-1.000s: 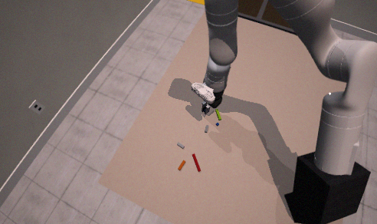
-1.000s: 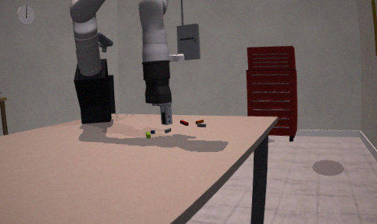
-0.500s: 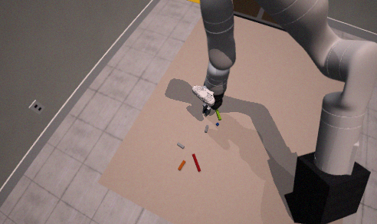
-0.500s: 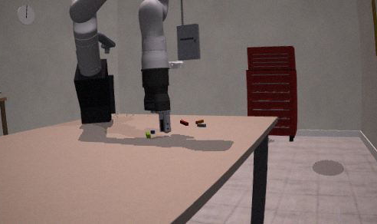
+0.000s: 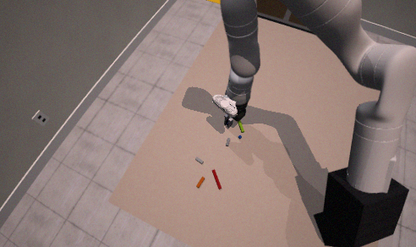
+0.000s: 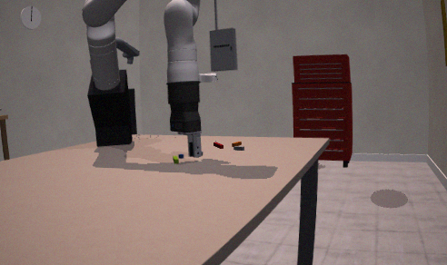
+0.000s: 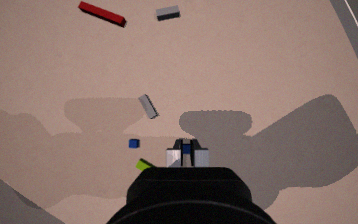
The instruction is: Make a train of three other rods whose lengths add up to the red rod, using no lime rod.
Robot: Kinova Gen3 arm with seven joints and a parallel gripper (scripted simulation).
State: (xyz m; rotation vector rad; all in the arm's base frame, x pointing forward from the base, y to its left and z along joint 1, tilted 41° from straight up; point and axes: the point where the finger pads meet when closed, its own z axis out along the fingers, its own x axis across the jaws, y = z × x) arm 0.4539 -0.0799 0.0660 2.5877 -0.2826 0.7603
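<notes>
Now: the lime rod 50 mm behind my hand, 30 mm below it and 20 mm to the right of it. Also, from my hand: red rod: 210 mm to the left, 50 mm behind, 30 mm below; orange rod: 240 mm to the left, 30 mm below.
</notes>
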